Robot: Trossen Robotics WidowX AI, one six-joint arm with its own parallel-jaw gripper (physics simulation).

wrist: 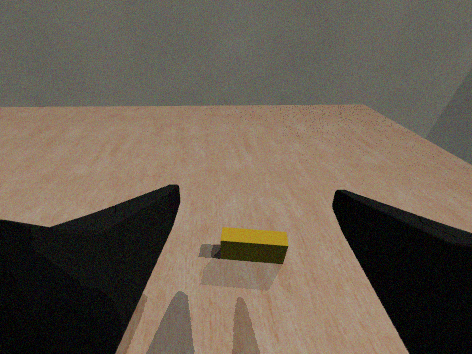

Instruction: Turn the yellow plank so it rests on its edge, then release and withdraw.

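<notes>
The yellow plank (254, 245) stands on the wooden table and appears to rest on a long narrow edge. Its bright narrow top face and a darker side face show, and it lies crosswise in the wrist view, below and right of the middle. Its shadow falls to its left and toward the camera. My gripper (256, 195) is open, with one black finger at the left and one at the right. The plank shows in the gap between them, well away from both fingers and touching neither. Its far side and underside are hidden.
The wooden table top (210, 150) reaches back to a straight far edge, and its right edge slants down to the right. A plain grey background is behind it. Two finger-shaped shadows lie on the table nearer than the plank.
</notes>
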